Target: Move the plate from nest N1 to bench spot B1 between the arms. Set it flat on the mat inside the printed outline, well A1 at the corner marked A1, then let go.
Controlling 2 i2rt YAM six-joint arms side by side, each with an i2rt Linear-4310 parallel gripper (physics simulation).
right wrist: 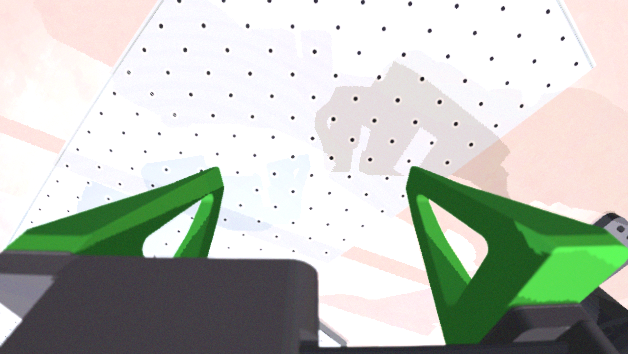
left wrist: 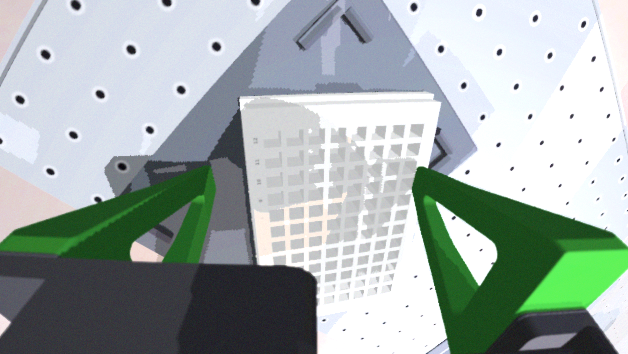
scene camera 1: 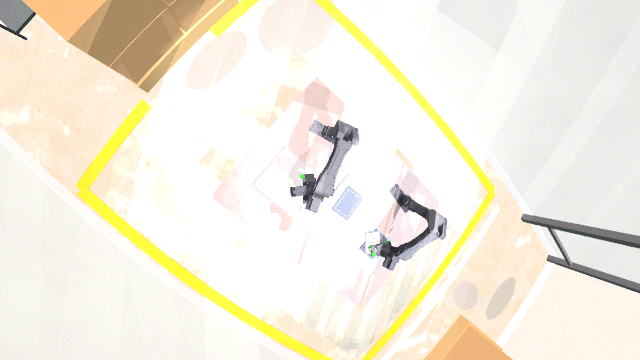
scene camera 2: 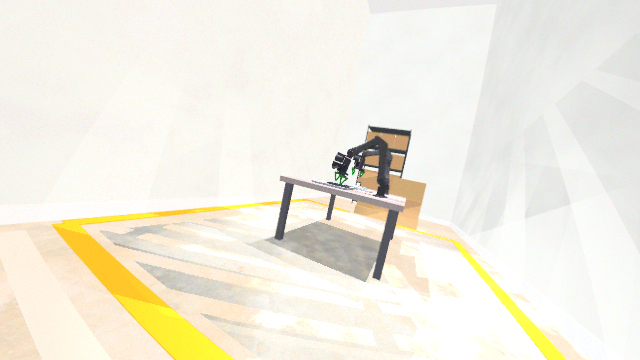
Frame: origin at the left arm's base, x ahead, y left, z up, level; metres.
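Seen in the pictures: left gripper, fingertip midpoint: point(left wrist: 313, 177) point(scene camera 1: 374, 246) point(scene camera 2: 337, 182); right gripper, fingertip midpoint: point(right wrist: 314, 177) point(scene camera 2: 356, 176); left arm's base at its link origin: point(scene camera 1: 401, 198) point(scene camera 2: 380, 196); right arm's base at its link origin: point(scene camera 1: 326, 133) point(scene camera 2: 385, 193).
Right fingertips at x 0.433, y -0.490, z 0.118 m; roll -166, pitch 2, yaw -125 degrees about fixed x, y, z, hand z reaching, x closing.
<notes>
Pixels of each thing's top centre, then the offset from my right fingertips to it. Level surfaces: height alone.
- white well plate at its top centre: point(left wrist: 343, 235) point(scene camera 1: 373, 243) dx -0.106, dy +0.553, dz -0.074 m
- dark grey nest at its top centre: point(left wrist: 302, 190) point(scene camera 1: 375, 244) dx -0.110, dy +0.579, dz -0.088 m
- blue mat at its surface level: dz -0.104 m
- white perforated board at its surface level: dz -0.105 m
A white well plate point(scene camera 1: 372, 238) point(left wrist: 340, 190) sits on the dark grey nest point(left wrist: 290, 75), turned at an angle to its corner brackets. Row numbers 9 to 12 show along one side. My left gripper point(scene camera 1: 379, 247) point(scene camera 2: 341, 178) point(left wrist: 313, 177) is open above the plate, one finger to each side; a gap shows at the finger on the left, while the finger on the right overlaps the plate's edge in view. The blue mat point(scene camera 1: 347, 202) with a printed white outline lies between the arms; its A1 mark is too small to read. My right gripper point(scene camera 1: 303, 177) point(scene camera 2: 358, 172) point(right wrist: 314, 177) is open and empty above the perforated board.
The white perforated board point(left wrist: 180, 65) point(right wrist: 250, 95) lies under the nest and below the right gripper. The table point(scene camera 2: 300, 183) has dark legs. A shelf unit point(scene camera 2: 389, 130) and a tan panel point(scene camera 2: 412, 197) stand behind it. Yellow tape point(scene camera 1: 200, 285) marks the floor.
</notes>
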